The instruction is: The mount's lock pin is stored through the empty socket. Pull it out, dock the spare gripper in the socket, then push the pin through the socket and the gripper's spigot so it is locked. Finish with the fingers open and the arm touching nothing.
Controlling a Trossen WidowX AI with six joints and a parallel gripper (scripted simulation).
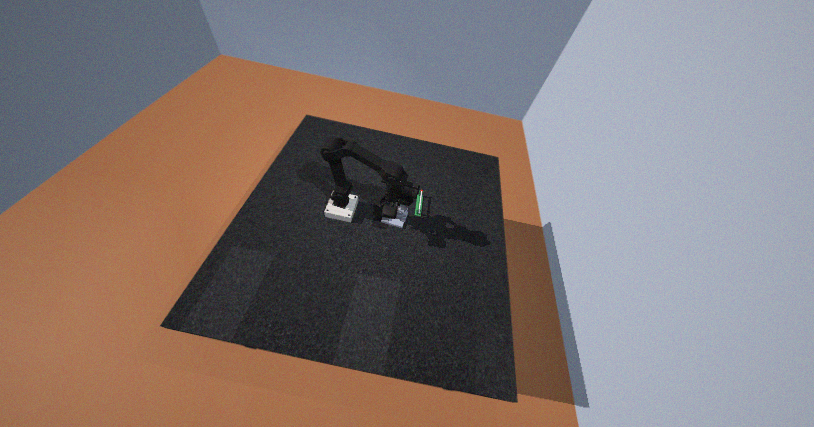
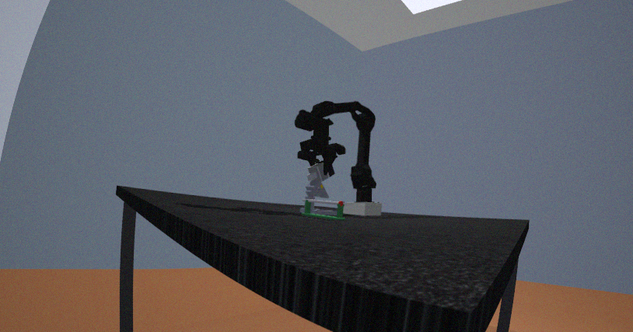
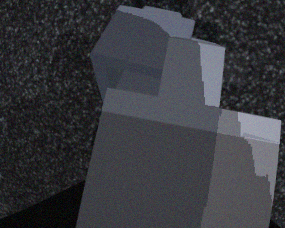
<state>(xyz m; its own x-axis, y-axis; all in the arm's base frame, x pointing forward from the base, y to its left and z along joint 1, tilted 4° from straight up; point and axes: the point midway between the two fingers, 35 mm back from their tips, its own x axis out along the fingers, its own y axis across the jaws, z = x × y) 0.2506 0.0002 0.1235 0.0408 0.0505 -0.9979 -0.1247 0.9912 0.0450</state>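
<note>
The green cradle is 16 cm to the left of my gripper tip, 12 cm ahead of it and 11 cm below it. Also, from my gripper tip: spare gripper: 1 cm above; then grey mount: 8 cm below, 3 cm to the left, 3 cm ahead.
</note>
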